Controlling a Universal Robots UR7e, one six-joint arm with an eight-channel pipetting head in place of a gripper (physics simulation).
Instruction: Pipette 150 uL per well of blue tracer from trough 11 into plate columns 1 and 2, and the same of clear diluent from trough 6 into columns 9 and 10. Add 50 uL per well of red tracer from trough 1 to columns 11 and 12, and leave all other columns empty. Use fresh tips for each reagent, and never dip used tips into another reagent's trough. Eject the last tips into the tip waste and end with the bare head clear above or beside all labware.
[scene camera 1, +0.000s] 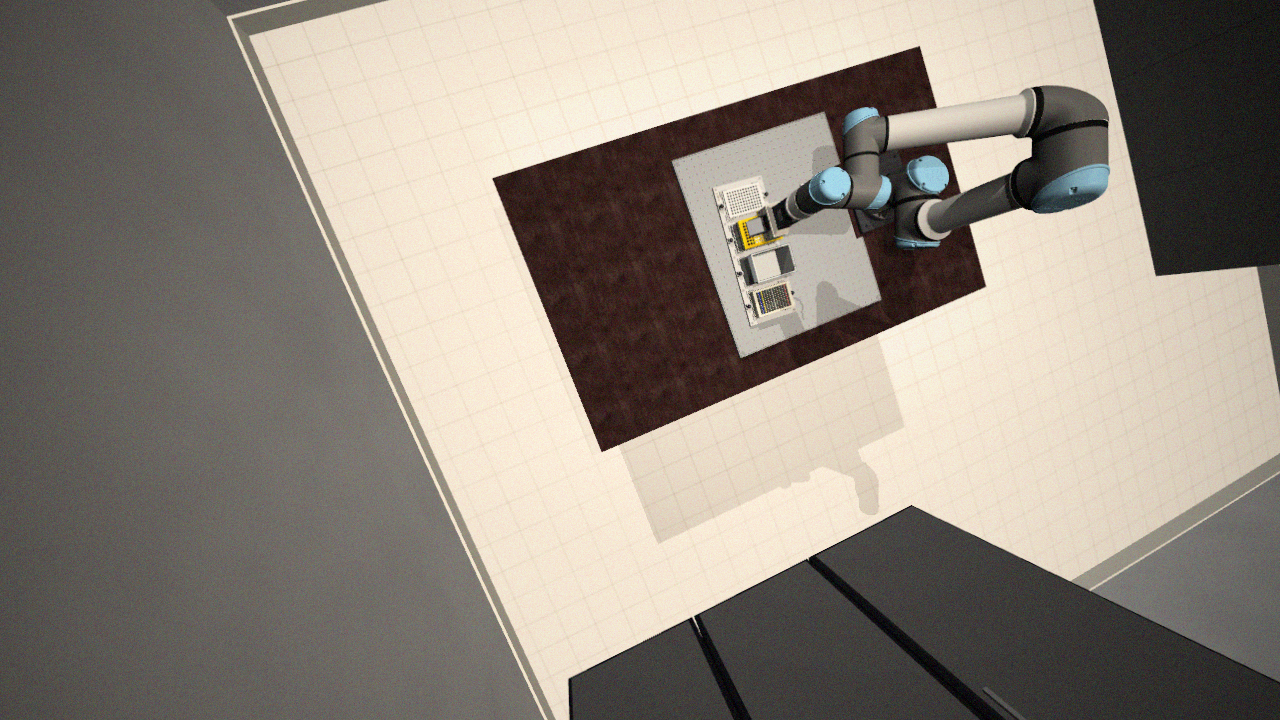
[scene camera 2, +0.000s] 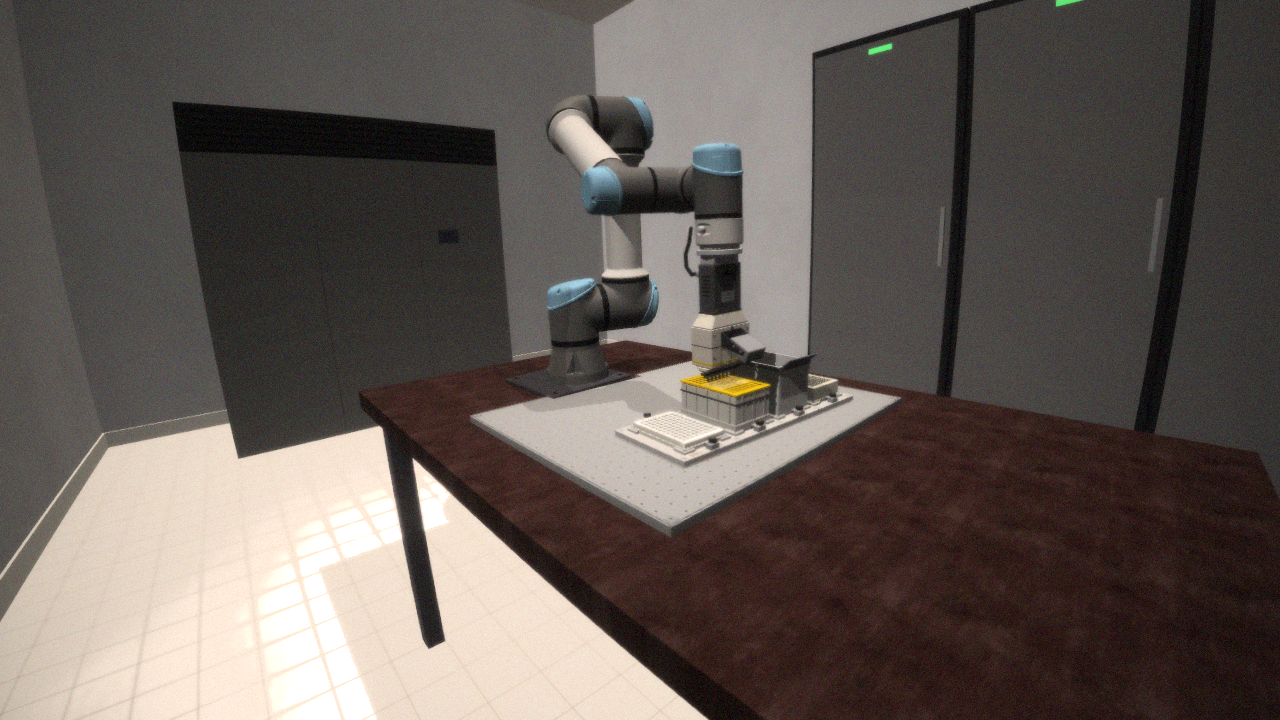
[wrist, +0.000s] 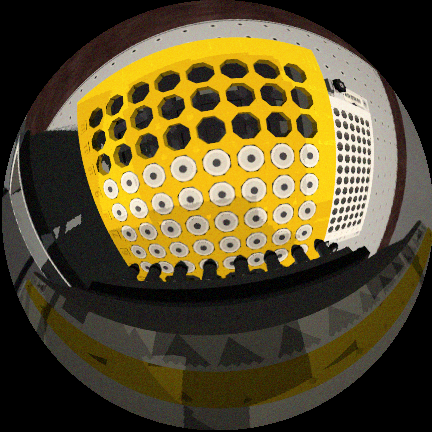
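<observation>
My pipetting head (scene camera 1: 776, 222) (scene camera 2: 716, 373) (wrist: 225, 267) is low over the yellow tip rack (scene camera 1: 744, 234) (scene camera 2: 742, 387) (wrist: 200, 50). In the wrist view its row of black nozzles overlaps the nearest row of white tips, with no tips visible on them. Several rows of tips stand in the rack, with three empty rows beyond them. The white well plate (scene camera 1: 742, 198) (scene camera 2: 678, 429) (wrist: 353, 170) is beside the rack, with no colour visible in its wells. The trough block (scene camera 1: 772, 300) (scene camera 2: 823, 385) is at the other end, its contents too small to tell.
The dark grey tip waste bin (scene camera 2: 787, 394) (wrist: 55, 200) stands between the rack and the trough block, close beside the head. The labware sits on a pale carrier strip on the grey perforated board (scene camera 1: 707, 179) (scene camera 2: 572, 438). Black clamp knobs line the strip.
</observation>
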